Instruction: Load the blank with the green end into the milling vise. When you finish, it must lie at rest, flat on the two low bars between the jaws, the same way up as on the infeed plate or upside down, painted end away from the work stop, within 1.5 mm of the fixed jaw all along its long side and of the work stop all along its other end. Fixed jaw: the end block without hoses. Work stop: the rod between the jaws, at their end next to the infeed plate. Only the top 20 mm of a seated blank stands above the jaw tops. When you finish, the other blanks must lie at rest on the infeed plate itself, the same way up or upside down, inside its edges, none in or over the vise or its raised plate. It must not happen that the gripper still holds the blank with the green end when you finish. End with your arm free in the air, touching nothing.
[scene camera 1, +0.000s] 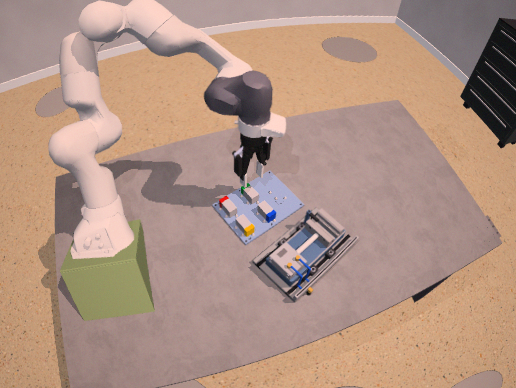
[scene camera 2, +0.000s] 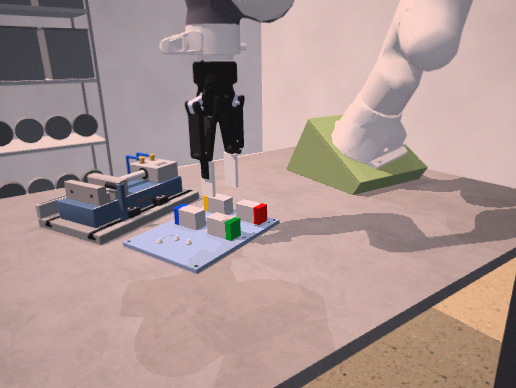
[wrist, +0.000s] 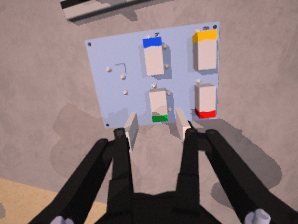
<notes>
In view: the gripper (scene camera 2: 220, 190) and a yellow-ended blank (wrist: 204, 43).
The gripper shows as well in scene camera 1 (scene camera 1: 251, 179) and in the wrist view (wrist: 156, 118).
</notes>
